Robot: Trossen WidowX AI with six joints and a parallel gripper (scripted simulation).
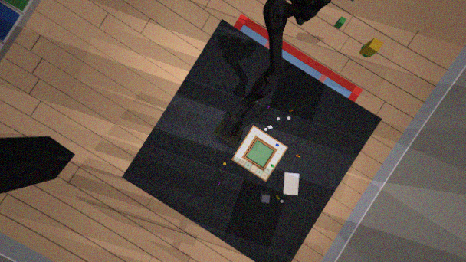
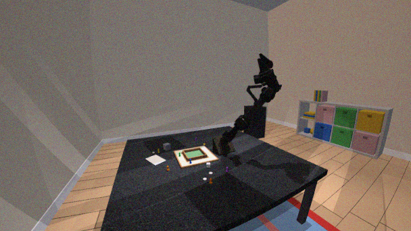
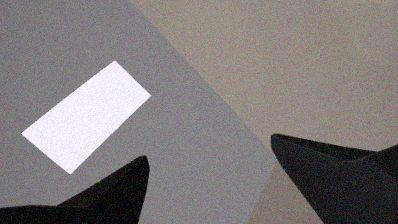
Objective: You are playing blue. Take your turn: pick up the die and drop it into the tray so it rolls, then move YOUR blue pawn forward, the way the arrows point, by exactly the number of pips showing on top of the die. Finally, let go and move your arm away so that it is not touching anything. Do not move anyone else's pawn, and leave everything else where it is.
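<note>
My gripper tip is 68 cm above the white die, 26 cm to the left of it and 19 cm short of it. Round my gripper tip: green pawn 66 cm below, 46 cm to the right, 36 cm ahead; blue pawn 66 cm below, 32 cm to the right, 30 cm ahead; white block 69 cm below, 55 cm ahead, 48 cm to the right.
</note>
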